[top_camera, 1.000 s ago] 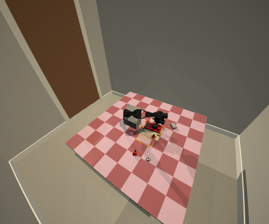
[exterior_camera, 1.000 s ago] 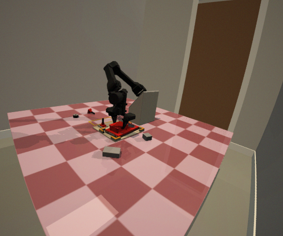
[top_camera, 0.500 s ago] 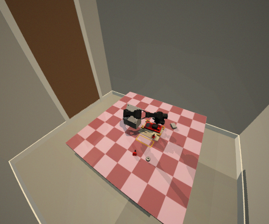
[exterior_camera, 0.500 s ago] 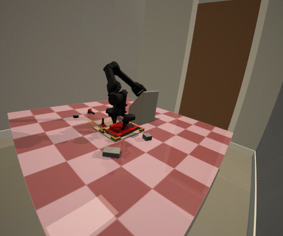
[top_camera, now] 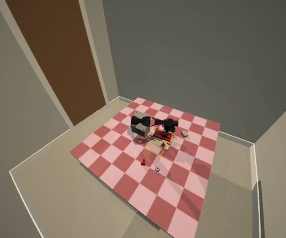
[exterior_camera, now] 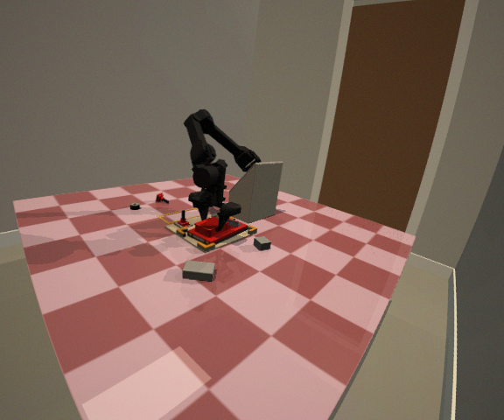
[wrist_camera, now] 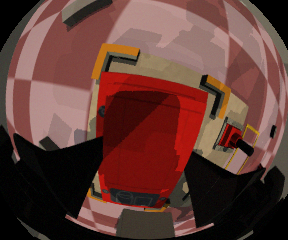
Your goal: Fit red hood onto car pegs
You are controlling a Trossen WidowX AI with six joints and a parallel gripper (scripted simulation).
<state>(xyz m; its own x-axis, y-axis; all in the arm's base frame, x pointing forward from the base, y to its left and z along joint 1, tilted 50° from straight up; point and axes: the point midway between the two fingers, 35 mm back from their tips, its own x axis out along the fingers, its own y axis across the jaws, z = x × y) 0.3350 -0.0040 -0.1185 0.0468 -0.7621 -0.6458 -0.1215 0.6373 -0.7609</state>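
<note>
My gripper tip is right at the red hood. The rest, counted from my gripper tip: grey engine block (1 cm below); then dark ring (39 cm to the right, 10 cm ahead, 3 cm below).
</note>
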